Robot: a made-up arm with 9 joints. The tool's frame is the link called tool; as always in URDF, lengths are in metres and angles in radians. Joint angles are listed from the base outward.
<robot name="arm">
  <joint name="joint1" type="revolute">
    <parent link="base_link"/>
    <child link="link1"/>
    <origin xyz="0.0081 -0.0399 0.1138" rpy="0 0 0"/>
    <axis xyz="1 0 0"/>
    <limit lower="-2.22" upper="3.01"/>
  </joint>
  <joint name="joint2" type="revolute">
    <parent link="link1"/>
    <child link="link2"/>
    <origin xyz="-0.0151 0.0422 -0.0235" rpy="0 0 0"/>
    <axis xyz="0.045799 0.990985 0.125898"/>
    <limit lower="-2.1" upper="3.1"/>
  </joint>
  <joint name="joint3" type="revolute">
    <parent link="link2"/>
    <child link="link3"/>
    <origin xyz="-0.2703 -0.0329 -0.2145" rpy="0 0 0"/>
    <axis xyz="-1 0 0"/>
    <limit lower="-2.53" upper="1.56"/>
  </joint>
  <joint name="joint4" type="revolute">
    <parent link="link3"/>
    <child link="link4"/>
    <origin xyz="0.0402 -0.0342 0.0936" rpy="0 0 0"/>
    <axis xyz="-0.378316 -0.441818 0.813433"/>
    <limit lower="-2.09" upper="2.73"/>
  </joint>
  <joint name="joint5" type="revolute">
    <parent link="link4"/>
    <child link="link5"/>
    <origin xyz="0.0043 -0.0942 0.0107" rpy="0 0 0"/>
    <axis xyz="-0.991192 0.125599 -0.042"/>
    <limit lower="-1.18" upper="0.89"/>
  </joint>
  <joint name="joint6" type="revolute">
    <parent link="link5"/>
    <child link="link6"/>
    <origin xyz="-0.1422 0.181 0.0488" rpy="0 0 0"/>
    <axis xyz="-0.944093 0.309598 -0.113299"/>
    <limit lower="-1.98" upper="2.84"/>
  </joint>
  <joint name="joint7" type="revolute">
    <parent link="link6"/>
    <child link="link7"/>
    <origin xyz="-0.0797 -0.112 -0.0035" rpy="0 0 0"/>
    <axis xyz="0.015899 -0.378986 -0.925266"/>
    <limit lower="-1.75" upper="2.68"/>
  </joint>
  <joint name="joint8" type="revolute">
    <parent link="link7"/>
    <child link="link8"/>
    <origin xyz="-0.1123 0.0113 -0.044" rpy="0 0 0"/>
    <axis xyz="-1 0 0"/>
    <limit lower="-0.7" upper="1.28"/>
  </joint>
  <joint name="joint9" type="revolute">
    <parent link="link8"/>
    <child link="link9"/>
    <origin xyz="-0.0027 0.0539 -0.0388" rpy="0 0 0"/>
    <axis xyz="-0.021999 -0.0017 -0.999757"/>
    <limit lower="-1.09" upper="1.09"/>
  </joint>
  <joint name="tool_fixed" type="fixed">
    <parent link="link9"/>
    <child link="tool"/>
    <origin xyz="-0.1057 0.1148 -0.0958" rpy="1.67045 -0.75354 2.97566"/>
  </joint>
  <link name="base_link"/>
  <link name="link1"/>
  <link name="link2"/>
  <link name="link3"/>
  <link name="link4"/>
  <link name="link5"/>
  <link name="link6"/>
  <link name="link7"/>
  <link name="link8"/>
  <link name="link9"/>
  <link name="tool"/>
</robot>
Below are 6 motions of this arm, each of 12 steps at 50 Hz.
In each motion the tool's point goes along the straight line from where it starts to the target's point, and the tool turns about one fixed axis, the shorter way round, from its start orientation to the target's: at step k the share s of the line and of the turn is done. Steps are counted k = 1, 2, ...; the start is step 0. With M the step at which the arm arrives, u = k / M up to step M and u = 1 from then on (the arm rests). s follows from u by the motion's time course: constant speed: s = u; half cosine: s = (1 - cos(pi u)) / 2; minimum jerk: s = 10 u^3 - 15 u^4 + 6 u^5.
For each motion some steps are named. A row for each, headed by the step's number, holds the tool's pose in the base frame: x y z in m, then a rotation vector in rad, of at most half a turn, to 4 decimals.
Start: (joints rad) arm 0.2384 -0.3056 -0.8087 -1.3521 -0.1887 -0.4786 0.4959 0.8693 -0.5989
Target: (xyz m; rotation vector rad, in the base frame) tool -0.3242 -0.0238 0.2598 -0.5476 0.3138 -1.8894
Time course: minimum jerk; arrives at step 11
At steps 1, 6, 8, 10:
1: -0.2773 0.0509 0.2946 -1.0031 0.2462 -1.8862
6: -0.3046 0.0074 0.2743 -0.7375 0.2870 -1.8949
8: -0.3181 -0.0141 0.2643 -0.6065 0.3057 -1.8921
10: -0.3239 -0.0233 0.2600 -0.5506 0.3134 -1.8896

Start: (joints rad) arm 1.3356 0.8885 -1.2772 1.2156 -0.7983 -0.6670 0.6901 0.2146 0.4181
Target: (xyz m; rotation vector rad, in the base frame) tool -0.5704 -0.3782 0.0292 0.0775 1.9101 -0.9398
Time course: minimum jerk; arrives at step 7
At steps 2, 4, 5, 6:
2: -0.5664 -0.3636 0.0333 0.0391 1.9118 -0.9224
4: -0.5687 -0.3719 0.0309 0.0610 1.9109 -0.9323
5: -0.5697 -0.3757 0.0299 0.0710 1.9104 -0.9369
6: -0.5703 -0.3778 0.0293 0.0765 1.9102 -0.9393

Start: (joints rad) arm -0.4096 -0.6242 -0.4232 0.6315 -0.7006 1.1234 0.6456 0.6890 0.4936
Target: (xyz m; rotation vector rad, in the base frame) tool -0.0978 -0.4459 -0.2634 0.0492 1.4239 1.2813
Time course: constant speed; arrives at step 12
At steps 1, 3, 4, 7, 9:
1: -0.1600 -0.4561 -0.3285 0.2826 1.4876 1.0130
3: -0.1487 -0.4543 -0.3167 0.2409 1.4781 1.0628
4: -0.1430 -0.4533 -0.3108 0.2200 1.4731 1.0875
7: -0.1261 -0.4505 -0.2930 0.1566 1.4564 1.1610
9: -0.1148 -0.4487 -0.2812 0.1139 1.4442 1.2094

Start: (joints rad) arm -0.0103 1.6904 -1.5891 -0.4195 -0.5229 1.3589 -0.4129 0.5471 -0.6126
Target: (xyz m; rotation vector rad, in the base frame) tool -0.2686 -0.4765 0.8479 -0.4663 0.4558 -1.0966
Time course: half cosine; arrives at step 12
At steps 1, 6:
1: -0.1653 -0.6133 0.7493 -0.3548 0.6120 -0.9168
6: -0.2161 -0.5461 0.7977 -0.4098 0.5365 -1.0060

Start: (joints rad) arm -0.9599 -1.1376 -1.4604 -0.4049 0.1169 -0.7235 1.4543 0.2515 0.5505
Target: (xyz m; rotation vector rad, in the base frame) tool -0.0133 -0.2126 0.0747 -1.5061 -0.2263 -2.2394
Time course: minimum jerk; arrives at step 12
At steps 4, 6, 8, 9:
4: -0.0156 -0.1808 0.0219 -1.7381 -0.1129 -2.3148
6: -0.0147 -0.1924 0.0413 -1.6522 -0.1561 -2.2892
8: -0.0139 -0.2041 0.0607 -1.5671 -0.1975 -2.2611
9: -0.0136 -0.2084 0.0678 -1.5362 -0.2122 -2.2503

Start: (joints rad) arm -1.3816 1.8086 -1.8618 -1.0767 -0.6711 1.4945 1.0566 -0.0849 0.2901
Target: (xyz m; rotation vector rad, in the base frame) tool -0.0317 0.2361 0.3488 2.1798 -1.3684 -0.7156
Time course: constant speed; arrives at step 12
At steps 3, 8, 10, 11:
3: -0.0520 0.2231 0.3741 2.3443 -1.3550 -0.3621
8: -0.0407 0.2303 0.3600 2.2573 -1.3655 -0.5610
10: -0.0362 0.2332 0.3544 2.2194 -1.3676 -0.6389
11: -0.0340 0.2347 0.3516 2.1998 -1.3681 -0.6774

